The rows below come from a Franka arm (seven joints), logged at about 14 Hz.
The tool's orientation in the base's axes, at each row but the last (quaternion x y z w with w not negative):
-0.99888 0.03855 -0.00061 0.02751
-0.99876 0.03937 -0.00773 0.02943
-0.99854 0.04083 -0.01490 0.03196
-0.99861 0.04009 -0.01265 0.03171
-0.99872 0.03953 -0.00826 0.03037
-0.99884 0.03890 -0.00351 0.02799
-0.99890 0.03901 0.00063 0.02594
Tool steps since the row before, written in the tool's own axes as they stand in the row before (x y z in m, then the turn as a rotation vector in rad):
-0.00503 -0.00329 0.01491 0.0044 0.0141 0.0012
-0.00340 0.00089 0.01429 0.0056 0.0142 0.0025
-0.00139 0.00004 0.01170 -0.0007 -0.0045 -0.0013
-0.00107 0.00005 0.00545 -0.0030 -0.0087 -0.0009
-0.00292 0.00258 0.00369 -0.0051 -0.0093 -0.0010
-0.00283 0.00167 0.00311 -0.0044 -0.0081 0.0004
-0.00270 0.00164 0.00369 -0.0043 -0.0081 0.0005
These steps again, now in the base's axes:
-0.00471 0.00448 -0.01470 0.0033 -0.0143 -0.0020
-0.00320 0.00021 -0.01436 0.0045 -0.0144 -0.0033
-0.00101 0.00081 -0.01171 -0.0004 0.0045 0.0016
-0.00092 0.00038 -0.00546 -0.0023 0.0088 0.0014
-0.00304 -0.00211 -0.00388 -0.0044 0.0096 0.0015
-0.00292 -0.00127 -0.00321 -0.0038 0.0084 0.0000
-0.00282 -0.00123 -0.00376 -0.0037 0.0084 -0.0001

